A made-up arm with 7 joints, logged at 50 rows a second.
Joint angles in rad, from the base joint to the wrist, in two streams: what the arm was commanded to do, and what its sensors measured. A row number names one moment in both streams.
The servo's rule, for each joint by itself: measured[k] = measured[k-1] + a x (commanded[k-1-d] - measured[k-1]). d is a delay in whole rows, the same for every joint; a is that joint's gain. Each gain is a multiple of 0.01, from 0.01 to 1. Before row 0 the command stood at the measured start. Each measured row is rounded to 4 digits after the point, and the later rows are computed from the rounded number. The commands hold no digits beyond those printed.
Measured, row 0:
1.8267, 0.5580, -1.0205, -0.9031, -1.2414, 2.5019, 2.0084
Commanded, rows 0 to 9:
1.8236, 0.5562, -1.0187, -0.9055, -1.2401, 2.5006, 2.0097
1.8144, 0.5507, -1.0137, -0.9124, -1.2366, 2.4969, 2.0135
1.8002, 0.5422, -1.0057, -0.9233, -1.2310, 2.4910, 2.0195
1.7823, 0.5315, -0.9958, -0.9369, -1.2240, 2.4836, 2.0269
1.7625, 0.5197, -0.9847, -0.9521, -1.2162, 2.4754, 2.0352
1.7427, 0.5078, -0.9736, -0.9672, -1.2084, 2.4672, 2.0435
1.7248, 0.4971, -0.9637, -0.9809, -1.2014, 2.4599, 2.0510
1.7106, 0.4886, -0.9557, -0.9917, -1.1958, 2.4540, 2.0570
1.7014, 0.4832, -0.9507, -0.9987, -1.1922, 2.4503, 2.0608
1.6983, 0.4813, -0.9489, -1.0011, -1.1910, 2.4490, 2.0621
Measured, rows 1 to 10:
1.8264, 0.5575, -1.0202, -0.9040, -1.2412, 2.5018, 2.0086
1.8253, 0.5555, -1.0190, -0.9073, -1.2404, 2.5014, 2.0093
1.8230, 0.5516, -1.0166, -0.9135, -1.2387, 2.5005, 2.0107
1.8193, 0.5458, -1.0129, -0.9226, -1.2361, 2.4990, 2.0130
1.8142, 0.5382, -1.0078, -0.9341, -1.2325, 2.4969, 2.0161
1.8078, 0.5294, -1.0016, -0.9470, -1.2282, 2.4942, 2.0199
1.8003, 0.5200, -0.9948, -0.9602, -1.2234, 2.4911, 2.0243
1.7922, 0.5109, -0.9878, -0.9725, -1.2184, 2.4878, 2.0289
1.7840, 0.5029, -0.9811, -0.9827, -1.2137, 2.4844, 2.0334
1.7763, 0.4966, -0.9753, -0.9899, -1.2096, 2.4812, 2.0374
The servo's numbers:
d 0
a 0.09 0.29 0.18 0.39 0.18 0.09 0.14

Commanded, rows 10 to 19:
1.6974, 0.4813, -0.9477, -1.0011, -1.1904, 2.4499, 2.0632
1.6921, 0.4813, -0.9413, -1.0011, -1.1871, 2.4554, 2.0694
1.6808, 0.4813, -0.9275, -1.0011, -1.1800, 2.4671, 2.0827
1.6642, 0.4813, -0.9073, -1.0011, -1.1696, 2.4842, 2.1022
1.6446, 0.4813, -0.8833, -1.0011, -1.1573, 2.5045, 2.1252
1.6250, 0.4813, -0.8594, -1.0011, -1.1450, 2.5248, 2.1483
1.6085, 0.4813, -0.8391, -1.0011, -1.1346, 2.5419, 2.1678
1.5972, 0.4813, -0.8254, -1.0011, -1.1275, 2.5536, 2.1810
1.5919, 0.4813, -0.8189, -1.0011, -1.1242, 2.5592, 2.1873
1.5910, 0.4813, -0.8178, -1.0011, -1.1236, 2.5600, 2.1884
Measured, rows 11 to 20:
1.7692, 0.4922, -0.9703, -0.9943, -1.2061, 2.4784, 2.0410
1.7623, 0.4890, -0.9651, -0.9970, -1.2027, 2.4763, 2.0450
1.7550, 0.4868, -0.9583, -0.9986, -1.1986, 2.4755, 2.0503
1.7468, 0.4852, -0.9491, -0.9996, -1.1934, 2.4763, 2.0576
1.7376, 0.4841, -0.9373, -1.0002, -1.1869, 2.4788, 2.0671
1.7275, 0.4833, -0.9233, -1.0006, -1.1794, 2.4829, 2.0785
1.7168, 0.4827, -0.9081, -1.0008, -1.1713, 2.4882, 2.0910
1.7060, 0.4823, -0.8932, -1.0009, -1.1634, 2.4941, 2.1036
1.6957, 0.4820, -0.8798, -1.0010, -1.1563, 2.5000, 2.1153
1.6863, 0.4818, -0.8686, -1.0010, -1.1504, 2.5054, 2.1255

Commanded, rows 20 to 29:
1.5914, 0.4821, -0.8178, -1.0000, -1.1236, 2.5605, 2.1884
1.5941, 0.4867, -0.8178, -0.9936, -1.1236, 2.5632, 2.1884
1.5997, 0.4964, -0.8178, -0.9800, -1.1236, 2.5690, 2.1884
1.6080, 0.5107, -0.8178, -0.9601, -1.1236, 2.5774, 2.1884
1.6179, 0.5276, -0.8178, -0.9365, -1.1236, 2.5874, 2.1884
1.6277, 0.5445, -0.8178, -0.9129, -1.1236, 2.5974, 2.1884
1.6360, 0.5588, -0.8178, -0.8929, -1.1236, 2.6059, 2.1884
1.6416, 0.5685, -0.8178, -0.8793, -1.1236, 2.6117, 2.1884
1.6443, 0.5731, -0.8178, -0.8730, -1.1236, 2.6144, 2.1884
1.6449, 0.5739, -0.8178, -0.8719, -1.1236, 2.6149, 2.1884
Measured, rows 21 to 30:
1.6778, 0.4819, -0.8595, -1.0006, -1.1456, 2.5104, 2.1343
1.6703, 0.4833, -0.8520, -0.9979, -1.1416, 2.5152, 2.1419
1.6639, 0.4871, -0.8458, -0.9909, -1.1384, 2.5200, 2.1484
1.6589, 0.4939, -0.8408, -0.9789, -1.1357, 2.5252, 2.1540
1.6552, 0.5037, -0.8367, -0.9624, -1.1335, 2.5308, 2.1588
1.6527, 0.5155, -0.8333, -0.9431, -1.1317, 2.5368, 2.1629
1.6512, 0.5281, -0.8305, -0.9235, -1.1302, 2.5430, 2.1665
1.6503, 0.5398, -0.8282, -0.9063, -1.1290, 2.5492, 2.1696
1.6498, 0.5495, -0.8263, -0.8933, -1.1280, 2.5551, 2.1722
1.6494, 0.5566, -0.8248, -0.8850, -1.1272, 2.5605, 2.1745

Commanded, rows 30 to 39:
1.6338, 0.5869, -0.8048, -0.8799, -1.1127, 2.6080, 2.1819
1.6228, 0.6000, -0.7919, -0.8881, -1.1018, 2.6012, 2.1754
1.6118, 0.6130, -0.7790, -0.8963, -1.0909, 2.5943, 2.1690
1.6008, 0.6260, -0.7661, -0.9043, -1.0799, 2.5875, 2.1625
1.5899, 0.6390, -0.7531, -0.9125, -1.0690, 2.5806, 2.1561
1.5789, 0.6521, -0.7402, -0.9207, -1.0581, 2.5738, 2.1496
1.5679, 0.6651, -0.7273, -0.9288, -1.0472, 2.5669, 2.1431
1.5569, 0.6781, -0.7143, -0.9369, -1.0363, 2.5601, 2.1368
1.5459, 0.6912, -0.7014, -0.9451, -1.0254, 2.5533, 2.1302
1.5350, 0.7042, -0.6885, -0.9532, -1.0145, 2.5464, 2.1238
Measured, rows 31 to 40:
1.6480, 0.5654, -0.8212, -0.8830, -1.1246, 2.5648, 2.1755
1.6457, 0.5754, -0.8159, -0.8850, -1.1205, 2.5681, 2.1755
1.6426, 0.5863, -0.8093, -0.8894, -1.1152, 2.5705, 2.1746
1.6388, 0.5978, -0.8015, -0.8952, -1.1088, 2.5720, 2.1729
1.6344, 0.6097, -0.7928, -0.9019, -1.1016, 2.5728, 2.1705
1.6294, 0.6220, -0.7833, -0.9092, -1.0938, 2.5729, 2.1676
1.6239, 0.6345, -0.7732, -0.9168, -1.0854, 2.5724, 2.1642
1.6179, 0.6471, -0.7626, -0.9246, -1.0766, 2.5713, 2.1604
1.6114, 0.6599, -0.7516, -0.9326, -1.0674, 2.5697, 2.1562
1.6045, 0.6727, -0.7402, -0.9406, -1.0579, 2.5676, 2.1517

